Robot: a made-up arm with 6 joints.
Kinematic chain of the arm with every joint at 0, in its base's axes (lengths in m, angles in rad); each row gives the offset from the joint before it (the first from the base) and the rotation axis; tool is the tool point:
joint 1: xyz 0 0 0.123 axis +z
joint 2: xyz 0 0 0 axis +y
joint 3: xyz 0 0 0.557 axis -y
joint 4: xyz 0 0 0 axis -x
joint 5: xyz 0.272 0 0 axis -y
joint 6: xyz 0 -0.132 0 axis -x
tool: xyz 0 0 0
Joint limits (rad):
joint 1: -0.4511..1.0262
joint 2: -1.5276..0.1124
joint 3: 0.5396..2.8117
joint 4: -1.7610..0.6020
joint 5: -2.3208..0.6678
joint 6: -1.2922..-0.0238
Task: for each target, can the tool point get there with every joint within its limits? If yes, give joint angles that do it. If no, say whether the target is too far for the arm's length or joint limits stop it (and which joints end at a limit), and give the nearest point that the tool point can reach.
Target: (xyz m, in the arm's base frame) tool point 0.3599 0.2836 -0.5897
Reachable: no: joint limits stop it (at a limit: joint 1, joint 2, joint 3, joint 4) | nearest point -0.5748 0.1576 -0.1335 | short by 1.048 m
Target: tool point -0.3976 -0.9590 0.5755
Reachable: no: too far | nearest point -0.3330 -0.7058 0.4653 | short by 0.284 m
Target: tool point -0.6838 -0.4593 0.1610
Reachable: yes | joints 0.5682 -1.3180 2.6137 -1.4250 -1.4688 -0.5042
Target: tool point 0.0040 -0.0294 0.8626
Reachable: yes | joints 0.1000 -0.3733 0.8934 -1.3444 -1.7672 -0.6271
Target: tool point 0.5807 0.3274 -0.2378
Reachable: no: joint limits stop it (at a limit: joint 2, joint 3) | nearest point 0.3177 0.1791 0.6690 | short by 0.956 m
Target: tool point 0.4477 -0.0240 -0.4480
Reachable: no: joint limits stop it (at a limit: joint 1, joint 2, joint 3, joint 4) | nearest point -0.2105 -0.5576 -0.1335 | short by 0.904 m
